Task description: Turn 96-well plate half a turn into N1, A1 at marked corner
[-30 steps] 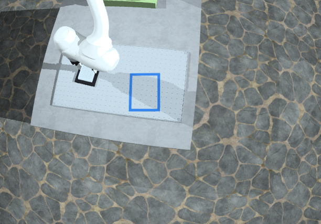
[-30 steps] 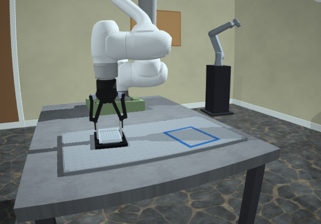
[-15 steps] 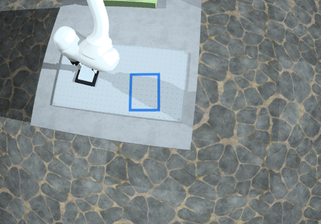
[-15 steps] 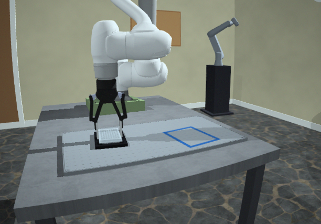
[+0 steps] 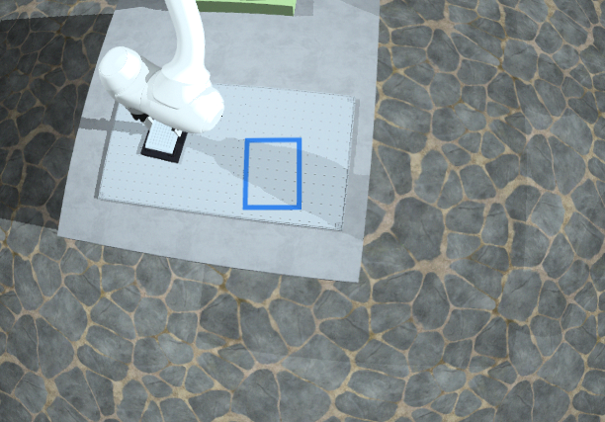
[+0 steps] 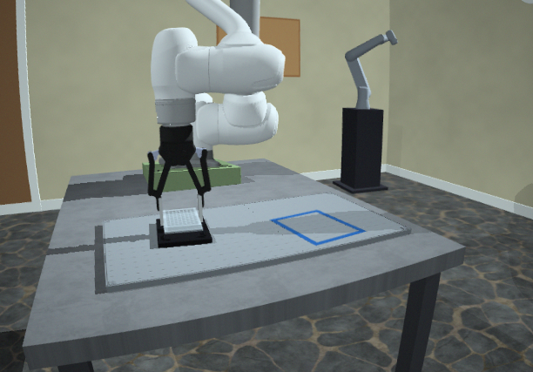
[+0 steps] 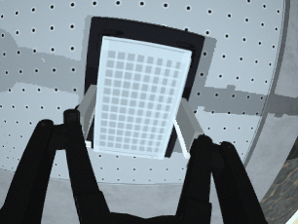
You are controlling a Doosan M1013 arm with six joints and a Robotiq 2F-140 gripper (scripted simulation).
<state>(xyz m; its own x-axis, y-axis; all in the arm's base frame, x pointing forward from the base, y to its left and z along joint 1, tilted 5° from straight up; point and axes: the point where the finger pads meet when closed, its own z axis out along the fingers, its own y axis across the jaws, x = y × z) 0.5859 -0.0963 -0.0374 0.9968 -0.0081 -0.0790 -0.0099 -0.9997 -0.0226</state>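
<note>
Now: the black plate nest N1 50 mm below my hand. Also, from my hand: white A1 mark: 70 mm behind, 50 mm to the left, 40 mm below; then 96-well plate: 20 mm below.
</note>
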